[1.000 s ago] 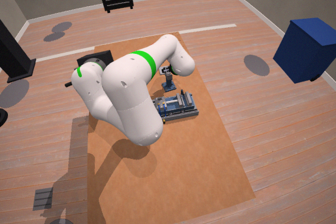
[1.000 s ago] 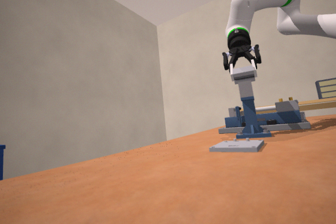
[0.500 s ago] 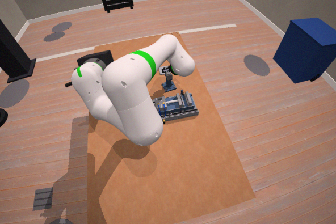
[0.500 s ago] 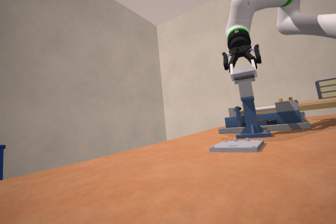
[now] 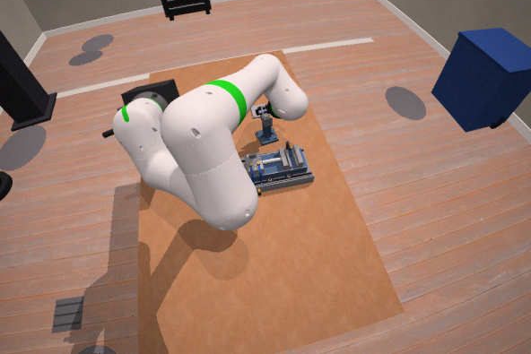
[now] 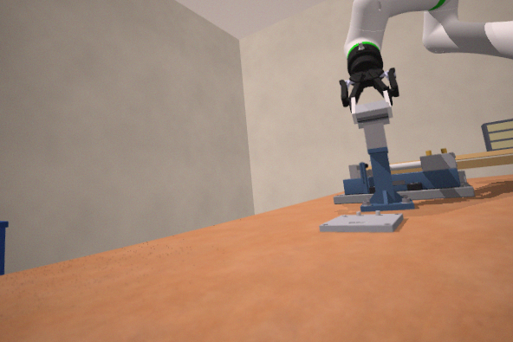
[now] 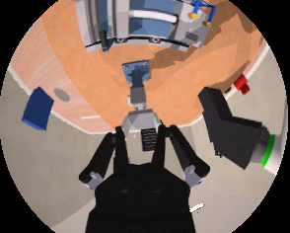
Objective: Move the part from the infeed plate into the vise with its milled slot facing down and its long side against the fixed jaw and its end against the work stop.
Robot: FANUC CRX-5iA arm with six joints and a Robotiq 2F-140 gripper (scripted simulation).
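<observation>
Right now my hand is 2 cm to the right of the part and 2 cm above it. From my hand the other things lie so: air cylinder: 17 cm to the right, 13 cm below, 12 cm behind; vise base: 19 cm to the right, 16 cm below, 3 cm behind.
</observation>
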